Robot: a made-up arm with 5 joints.
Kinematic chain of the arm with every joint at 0, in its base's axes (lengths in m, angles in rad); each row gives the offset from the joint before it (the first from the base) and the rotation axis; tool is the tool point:
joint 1: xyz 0 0 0.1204 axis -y
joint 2: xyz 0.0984 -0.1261 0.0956 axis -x
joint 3: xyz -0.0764 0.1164 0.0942 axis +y
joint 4: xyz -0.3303 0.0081 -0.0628 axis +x
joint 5: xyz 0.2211 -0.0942 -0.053 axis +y
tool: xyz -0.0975 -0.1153 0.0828
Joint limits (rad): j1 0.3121..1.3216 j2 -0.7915..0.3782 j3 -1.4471..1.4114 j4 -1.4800..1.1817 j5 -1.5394..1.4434
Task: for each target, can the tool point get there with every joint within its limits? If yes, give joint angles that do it. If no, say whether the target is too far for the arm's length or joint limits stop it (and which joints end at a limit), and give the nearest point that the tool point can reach.
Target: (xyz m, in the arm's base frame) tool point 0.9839 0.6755 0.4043
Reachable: no: too far | nearest point 0.2750 0.0993 0.2719 | short by 0.923 m
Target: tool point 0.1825 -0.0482 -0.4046
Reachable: no: joint limits stop it (at a limit: joint 1, joint 2, joint 4) | nearest point 0.0453 -0.0241 -0.1524 | short by 0.288 m
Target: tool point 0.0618 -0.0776 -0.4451
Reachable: no: joint limits stop it (at a limit: joint 1, joint 2) | nearest point -0.0201 -0.0353 -0.1783 | short by 0.282 m
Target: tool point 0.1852 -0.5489 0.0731
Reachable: no: joint limits stop it (at a limit: joint 1, joint 2, joint 5) | nearest point 0.1073 -0.2780 0.1318 | short by 0.288 m
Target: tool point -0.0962 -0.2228 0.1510
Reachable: yes | joints 1.1345 -0.2023 -0.7129 0.1729 1.1582
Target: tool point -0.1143 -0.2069 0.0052
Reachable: yes | joints 1.0775 -0.0939 -0.4302 0.0038 -0.1510
